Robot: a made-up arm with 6 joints.
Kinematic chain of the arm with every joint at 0, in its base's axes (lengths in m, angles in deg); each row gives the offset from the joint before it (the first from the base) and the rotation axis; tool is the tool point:
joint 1: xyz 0 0 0.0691 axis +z
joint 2: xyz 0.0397 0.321 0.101 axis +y
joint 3: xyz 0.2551 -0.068 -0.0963 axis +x
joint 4: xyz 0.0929 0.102 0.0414 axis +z
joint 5: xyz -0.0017 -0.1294 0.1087 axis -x
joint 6: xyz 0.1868 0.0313 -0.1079 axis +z
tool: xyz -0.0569 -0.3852 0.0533
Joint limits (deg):
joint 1: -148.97..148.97
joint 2: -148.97..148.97
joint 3: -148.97..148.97
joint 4: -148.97..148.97
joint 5: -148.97..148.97
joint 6: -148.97..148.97
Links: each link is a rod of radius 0.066 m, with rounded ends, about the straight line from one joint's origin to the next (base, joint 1, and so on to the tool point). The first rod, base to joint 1, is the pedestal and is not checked.
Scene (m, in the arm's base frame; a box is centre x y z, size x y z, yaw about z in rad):
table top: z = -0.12
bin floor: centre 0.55 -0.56 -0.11 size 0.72 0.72 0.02 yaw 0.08
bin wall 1: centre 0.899 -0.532 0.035 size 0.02 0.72 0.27 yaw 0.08
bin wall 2: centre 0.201 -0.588 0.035 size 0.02 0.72 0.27 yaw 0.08
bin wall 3: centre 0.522 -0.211 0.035 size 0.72 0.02 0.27 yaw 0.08
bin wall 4: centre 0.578 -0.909 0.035 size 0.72 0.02 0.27 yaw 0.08
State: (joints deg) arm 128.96 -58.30 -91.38 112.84 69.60 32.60
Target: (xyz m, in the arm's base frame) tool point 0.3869 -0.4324 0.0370
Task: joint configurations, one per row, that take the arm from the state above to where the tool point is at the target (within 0.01 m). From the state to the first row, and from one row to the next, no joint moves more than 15 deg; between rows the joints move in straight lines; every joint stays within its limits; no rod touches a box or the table.
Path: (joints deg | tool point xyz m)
1: 131.18 -68.37 -84.63 98.32 67.78 30.51 | -1.0445 0.0854 0.5345
2: 133.41 -78.45 -77.89 83.81 65.95 28.41 | -0.9300 -0.1190 0.7758
3: 135.63 -88.52 -71.14 69.29 64.13 26.32 | -0.7192 -0.3444 0.9256
4: 137.85 -98.60 -64.39 54.77 62.30 24.22 | -0.4438 -0.5457 0.9590
5: 140.08 -108.67 -57.64 40.26 60.48 22.13 | -0.1505 -0.6833 0.8757
6: 142.30 -118.75 -50.90 25.74 58.65 20.03 | 0.1116 -0.7340 0.6988
7: 144.52 -128.82 -44.15 11.23 56.83 17.94 | 0.3007 -0.6950 0.4695
8: 146.75 -138.90 -37.40 -3.29 55.00 15.84 | 0.3934 -0.5837 0.2346
9: 148.97 -148.97 -30.66 -17.81 53.18 13.75 | 0.3869 -0.4325 0.0370

